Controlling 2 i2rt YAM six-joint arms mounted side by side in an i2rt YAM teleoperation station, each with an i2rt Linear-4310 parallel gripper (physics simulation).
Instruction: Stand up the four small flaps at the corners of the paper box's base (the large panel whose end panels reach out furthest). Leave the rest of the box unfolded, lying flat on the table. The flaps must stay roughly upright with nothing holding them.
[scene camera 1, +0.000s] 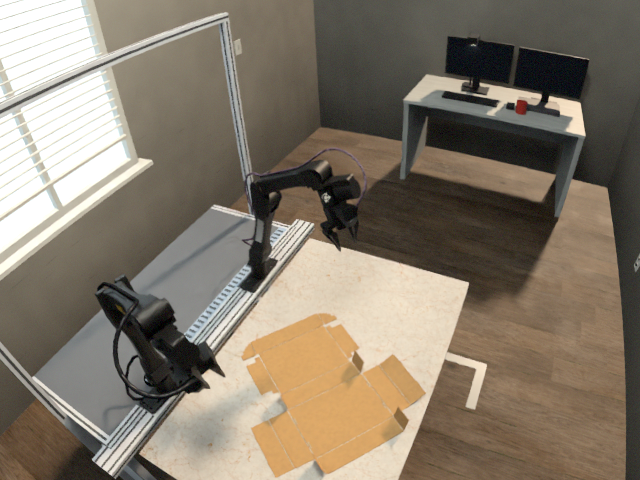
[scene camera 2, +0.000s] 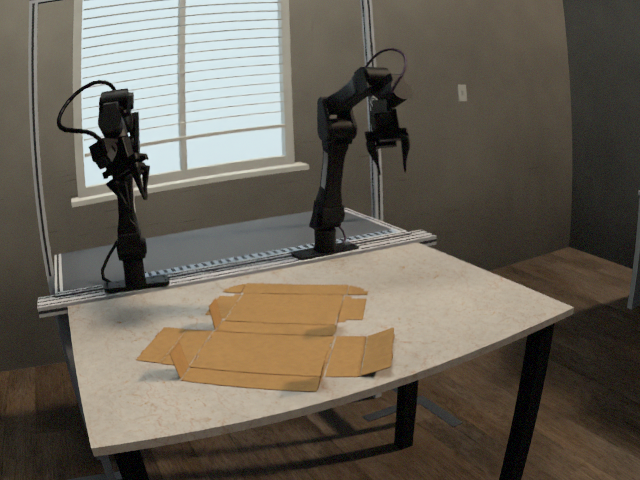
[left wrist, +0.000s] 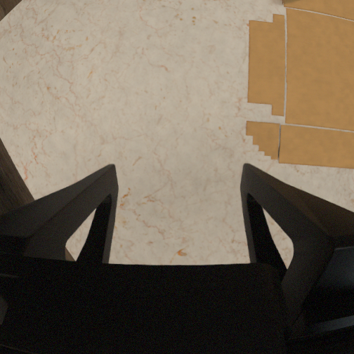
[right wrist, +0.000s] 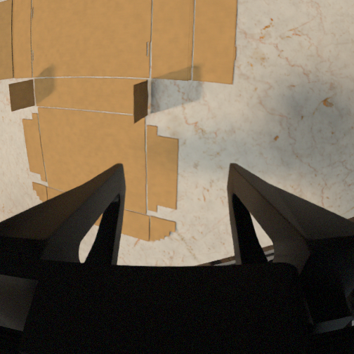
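Where they show: left gripper, fingertip midpoint: (scene camera 1: 347, 247) (scene camera 2: 392, 173); right gripper, fingertip midpoint: (scene camera 1: 217, 381) (scene camera 2: 137, 204); left arm's base at its link origin: (scene camera 1: 259, 275) (scene camera 2: 325, 252); right arm's base at its link origin: (scene camera 1: 167, 388) (scene camera 2: 136, 285).
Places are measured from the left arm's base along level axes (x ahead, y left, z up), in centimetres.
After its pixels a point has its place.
The brown paper box lies unfolded, its base panel (scene camera 1: 338, 410) {x 51.9, y -43.2, z 0.5 cm} (scene camera 2: 258, 352) {x 52.3, y -44.8, z 0.5 cm} (right wrist: 90, 40) flat. Two small corner flaps (scene camera 1: 357, 361) {x 51.3, y -26.1, z 3.4 cm} (scene camera 1: 400, 418) {x 70.2, y -40.5, z 3.2 cm} stand up along the base's right side in scene camera 1. The other two flaps (scene camera 2: 215, 313) {x 35.4, y -47.4, z 3.5 cm} (scene camera 2: 178, 360) {x 54.6, y -62.3, z 3.6 cm} stand, leaning slightly outward, at the left in scene camera 2. The right wrist view shows two upright flaps (right wrist: 21, 95) (right wrist: 141, 101). No gripper touches a flap. My left gripper (scene camera 1: 347, 244) {x 39.2, y -3.2, z 29.2 cm} (scene camera 2: 392, 172) {x 39.2, y -3.2, z 29.2 cm} (left wrist: 178, 175) is open and empty, high beside the box. My right gripper (scene camera 1: 216, 381) {x 27.8, y -61.1, z 28.6 cm} (scene camera 2: 137, 200) {x 27.8, y -61.1, z 28.6 cm} (right wrist: 176, 174) is open and empty, raised near its mount.
The box's lid panel (scene camera 1: 307, 359) {x 35.2, y -29.6, z 0.5 cm} (scene camera 2: 284, 308) {x 33.8, y -30.0, z 0.5 cm} lies flat on the side toward the arms. One outer end panel (scene camera 1: 401, 379) {x 66.2, y -26.5, z 1.5 cm} (scene camera 2: 378, 351) {x 66.8, y -26.5, z 1.7 cm} tilts slightly up from the marble-patterned table (scene camera 1: 392, 304) {x 53.7, y 3.7, z 0.4 cm} (scene camera 2: 465, 310) {x 60.3, y 2.3, z 0.4 cm}. The mounting rail (scene camera 1: 227, 320) {x 0.9, y -25.6, z 0.3 cm} runs along the table's edge.
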